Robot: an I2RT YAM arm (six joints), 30 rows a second.
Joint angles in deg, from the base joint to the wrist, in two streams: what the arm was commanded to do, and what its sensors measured. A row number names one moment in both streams.
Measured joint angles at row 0:
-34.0 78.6 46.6 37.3 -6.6 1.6
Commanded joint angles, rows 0 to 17:
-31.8 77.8 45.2 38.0 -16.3 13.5
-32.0 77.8 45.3 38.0 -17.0 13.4
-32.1 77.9 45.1 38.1 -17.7 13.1
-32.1 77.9 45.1 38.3 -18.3 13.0
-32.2 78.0 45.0 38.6 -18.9 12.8
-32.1 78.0 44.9 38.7 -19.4 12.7
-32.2 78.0 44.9 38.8 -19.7 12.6
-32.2 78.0 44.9 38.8 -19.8 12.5
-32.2 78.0 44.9 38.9 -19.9 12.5
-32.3 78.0 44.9 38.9 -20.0 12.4
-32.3 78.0 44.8 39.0 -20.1 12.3
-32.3 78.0 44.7 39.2 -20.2 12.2
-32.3 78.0 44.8 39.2 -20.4 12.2
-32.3 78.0 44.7 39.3 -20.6 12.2
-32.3 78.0 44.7 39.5 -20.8 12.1
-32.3 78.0 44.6 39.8 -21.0 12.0
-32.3 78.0 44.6 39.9 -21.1 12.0
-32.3 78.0 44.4 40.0 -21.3 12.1
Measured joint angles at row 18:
-34.4 78.6 45.6 38.5 -14.4 1.7
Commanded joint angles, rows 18 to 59:
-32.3 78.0 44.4 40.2 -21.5 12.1
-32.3 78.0 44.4 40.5 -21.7 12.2
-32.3 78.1 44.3 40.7 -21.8 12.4
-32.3 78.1 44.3 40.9 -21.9 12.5
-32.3 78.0 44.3 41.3 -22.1 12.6
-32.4 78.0 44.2 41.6 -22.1 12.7
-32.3 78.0 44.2 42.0 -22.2 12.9
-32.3 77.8 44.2 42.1 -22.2 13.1
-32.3 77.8 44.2 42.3 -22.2 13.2
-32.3 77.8 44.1 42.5 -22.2 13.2
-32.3 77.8 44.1 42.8 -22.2 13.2
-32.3 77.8 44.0 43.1 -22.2 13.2
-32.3 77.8 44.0 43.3 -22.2 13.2
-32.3 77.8 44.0 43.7 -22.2 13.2
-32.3 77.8 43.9 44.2 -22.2 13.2
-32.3 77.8 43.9 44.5 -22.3 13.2
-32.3 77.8 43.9 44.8 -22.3 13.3
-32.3 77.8 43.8 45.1 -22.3 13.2
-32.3 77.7 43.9 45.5 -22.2 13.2
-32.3 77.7 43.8 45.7 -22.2 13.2
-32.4 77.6 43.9 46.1 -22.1 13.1
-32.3 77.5 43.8 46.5 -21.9 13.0
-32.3 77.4 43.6 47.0 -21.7 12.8
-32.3 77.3 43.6 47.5 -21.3 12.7
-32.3 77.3 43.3 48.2 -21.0 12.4
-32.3 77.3 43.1 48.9 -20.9 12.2
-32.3 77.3 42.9 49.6 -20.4 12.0
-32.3 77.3 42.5 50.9 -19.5 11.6
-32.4 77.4 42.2 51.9 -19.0 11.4
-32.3 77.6 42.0 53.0 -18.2 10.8
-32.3 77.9 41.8 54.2 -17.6 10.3
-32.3 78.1 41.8 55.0 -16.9 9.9
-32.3 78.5 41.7 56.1 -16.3 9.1
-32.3 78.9 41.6 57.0 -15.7 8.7
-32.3 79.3 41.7 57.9 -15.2 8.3
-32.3 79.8 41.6 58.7 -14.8 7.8
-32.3 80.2 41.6 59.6 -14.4 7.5
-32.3 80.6 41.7 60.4 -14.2 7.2
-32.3 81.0 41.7 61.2 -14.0 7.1
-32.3 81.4 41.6 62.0 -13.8 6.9
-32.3 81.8 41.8 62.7 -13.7 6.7
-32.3 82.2 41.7 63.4 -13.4 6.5
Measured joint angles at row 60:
-34.4 82.1 42.1 56.5 -11.9 0.4
